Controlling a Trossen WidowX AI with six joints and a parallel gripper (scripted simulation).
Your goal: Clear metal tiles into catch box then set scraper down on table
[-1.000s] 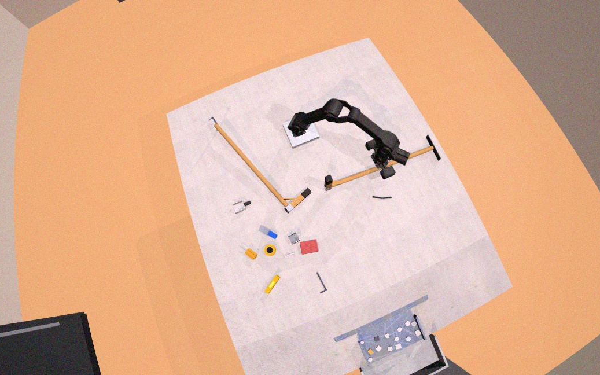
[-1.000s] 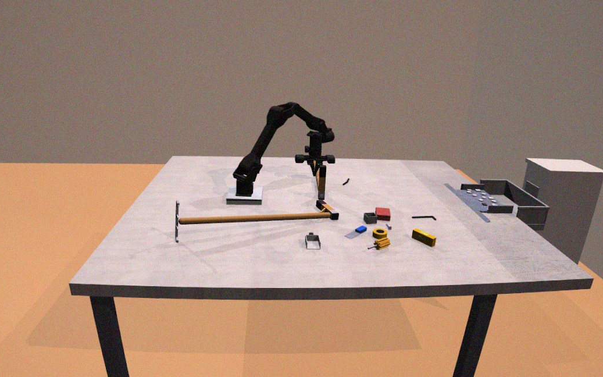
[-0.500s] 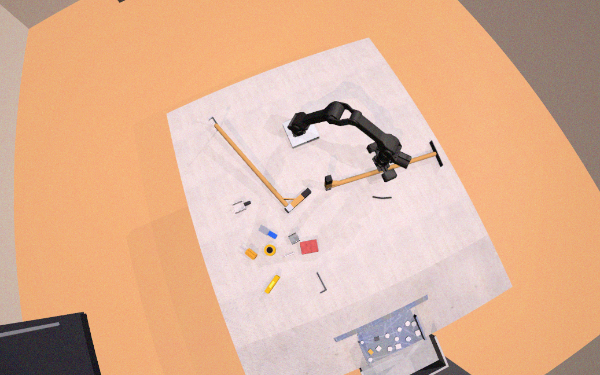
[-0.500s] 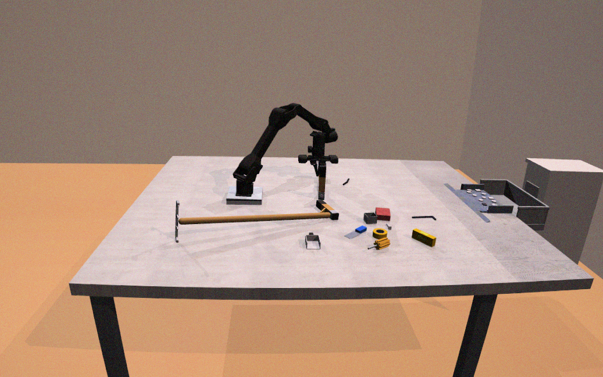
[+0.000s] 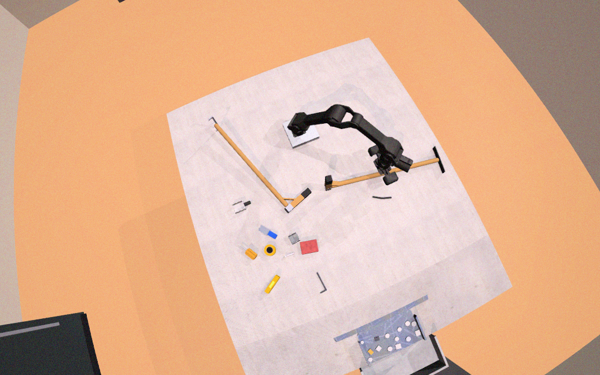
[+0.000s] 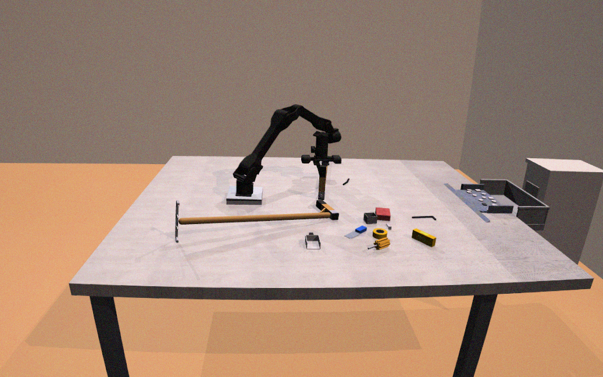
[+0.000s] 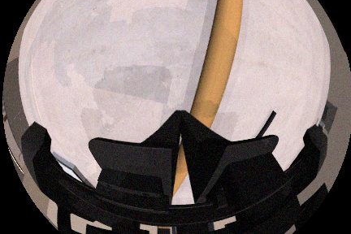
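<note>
My gripper tip is now 50 mm below the long scraper, 20 mm to the right of it and 20 mm short of it. Round my gripper tip: grey box 490 mm to the right, 140 mm ahead, 10 mm below; blue piece 590 mm to the right, 80 mm ahead, 10 mm below; red block 440 mm to the right, 200 mm ahead.
</note>
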